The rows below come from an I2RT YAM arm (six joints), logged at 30 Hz.
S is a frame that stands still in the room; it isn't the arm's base.
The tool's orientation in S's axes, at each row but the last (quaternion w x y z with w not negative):
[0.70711, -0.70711, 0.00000, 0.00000]
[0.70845, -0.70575, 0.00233, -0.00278]
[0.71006, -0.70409, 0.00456, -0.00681]
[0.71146, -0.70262, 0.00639, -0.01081]
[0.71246, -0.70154, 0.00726, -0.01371]
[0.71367, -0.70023, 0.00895, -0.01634]
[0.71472, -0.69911, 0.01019, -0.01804]
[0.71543, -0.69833, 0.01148, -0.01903]
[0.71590, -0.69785, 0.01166, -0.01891]
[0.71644, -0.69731, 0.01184, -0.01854]
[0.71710, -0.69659, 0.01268, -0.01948]
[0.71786, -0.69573, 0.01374, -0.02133]
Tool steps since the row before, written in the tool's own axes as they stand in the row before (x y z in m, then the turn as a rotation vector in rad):
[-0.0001, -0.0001, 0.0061, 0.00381, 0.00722, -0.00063]
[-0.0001, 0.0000, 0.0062, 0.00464, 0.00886, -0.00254]
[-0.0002, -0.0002, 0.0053, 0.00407, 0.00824, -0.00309]
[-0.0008, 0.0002, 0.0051, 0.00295, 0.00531, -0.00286]
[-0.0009, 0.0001, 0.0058, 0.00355, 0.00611, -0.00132]
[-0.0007, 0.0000, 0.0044, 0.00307, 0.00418, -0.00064]
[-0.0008, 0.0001, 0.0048, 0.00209, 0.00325, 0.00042]
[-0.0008, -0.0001, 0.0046, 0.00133, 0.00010, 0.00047]
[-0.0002, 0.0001, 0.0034, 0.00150, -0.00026, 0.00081]
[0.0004, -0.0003, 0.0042, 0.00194, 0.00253, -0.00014]
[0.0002, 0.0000, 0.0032, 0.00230, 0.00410, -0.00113]
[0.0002, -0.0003, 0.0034, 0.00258, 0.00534, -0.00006]
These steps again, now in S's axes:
[-0.0001, 0.0061, 0.0001, 0.00381, -0.00063, -0.00722]
[-0.0001, 0.0062, 0.0000, 0.00463, -0.00254, -0.00887]
[-0.0001, 0.0053, 0.0002, 0.00405, -0.00309, -0.00825]
[-0.0007, 0.0051, -0.0001, 0.00291, -0.00286, -0.00533]
[-0.0007, 0.0058, 0.0000, 0.00357, -0.00133, -0.00610]
[-0.0005, 0.0044, 0.0001, 0.00309, -0.00067, -0.00416]
[-0.0006, 0.0048, 0.0000, 0.00214, 0.00041, -0.00322]
[-0.0006, 0.0046, 0.0002, 0.00135, 0.00041, -0.00007]
[-0.0001, 0.0034, 0.0000, 0.00153, 0.00074, 0.00030]
[0.0006, 0.0042, 0.0004, 0.00196, -0.00016, -0.00252]
[0.0003, 0.0032, 0.0001, 0.00229, -0.00112, -0.00411]
[0.0004, 0.0034, 0.0004, 0.00264, -0.00002, -0.00531]

